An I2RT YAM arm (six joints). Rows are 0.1 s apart.
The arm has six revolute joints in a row. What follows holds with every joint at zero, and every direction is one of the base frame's. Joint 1 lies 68 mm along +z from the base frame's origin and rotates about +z. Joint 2 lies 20 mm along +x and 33.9 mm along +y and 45.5 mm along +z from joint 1 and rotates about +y. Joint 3 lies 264 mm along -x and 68.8 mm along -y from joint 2 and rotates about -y. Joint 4 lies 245 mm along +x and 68.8 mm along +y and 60 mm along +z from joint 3 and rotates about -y. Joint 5 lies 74 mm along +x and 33.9 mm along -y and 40.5 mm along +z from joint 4 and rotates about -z. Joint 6 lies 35.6 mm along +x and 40.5 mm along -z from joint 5 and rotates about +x. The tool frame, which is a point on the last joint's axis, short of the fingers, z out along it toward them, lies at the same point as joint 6; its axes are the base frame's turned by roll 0, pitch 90 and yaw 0 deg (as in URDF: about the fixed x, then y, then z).
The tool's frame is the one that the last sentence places.
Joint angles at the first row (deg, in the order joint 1, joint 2, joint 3, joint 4, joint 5, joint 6):
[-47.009, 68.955, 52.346, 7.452, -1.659, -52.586]
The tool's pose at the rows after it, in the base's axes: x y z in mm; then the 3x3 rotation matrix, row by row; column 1 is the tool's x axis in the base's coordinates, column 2 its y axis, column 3 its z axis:
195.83 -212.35 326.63; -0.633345 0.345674 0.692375; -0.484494 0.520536 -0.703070; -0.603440 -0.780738 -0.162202
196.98 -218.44 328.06; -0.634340 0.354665 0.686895; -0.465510 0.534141 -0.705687; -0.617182 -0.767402 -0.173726
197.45 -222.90 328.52; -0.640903 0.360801 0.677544; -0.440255 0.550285 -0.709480; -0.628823 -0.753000 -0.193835
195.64 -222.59 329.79; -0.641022 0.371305 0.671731; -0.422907 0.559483 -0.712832; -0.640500 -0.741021 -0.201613
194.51 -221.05 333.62; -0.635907 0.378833 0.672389; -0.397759 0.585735 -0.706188; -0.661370 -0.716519 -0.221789
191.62 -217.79 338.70; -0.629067 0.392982 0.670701; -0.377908 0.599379 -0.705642; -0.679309 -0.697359 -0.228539
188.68 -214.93 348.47; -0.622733 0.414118 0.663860; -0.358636 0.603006 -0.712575; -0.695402 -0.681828 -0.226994
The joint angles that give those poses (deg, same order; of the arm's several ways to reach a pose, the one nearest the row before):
[-47.578, 69.852, 52.243, 8.268, -2.110, -52.646]
[-48.253, 71.106, 53.672, 7.421, -2.442, -51.623]
[-48.750, 72.014, 54.885, 5.943, -2.385, -50.606]
[-48.952, 71.694, 55.152, 4.903, -2.205, -49.616]
[-48.955, 71.317, 56.274, 2.217, -2.487, -47.858]
[-48.956, 70.341, 56.956, 0.163, -2.436, -46.323]
[-48.955, 69.456, 58.569, -2.240, -1.877, -44.873]

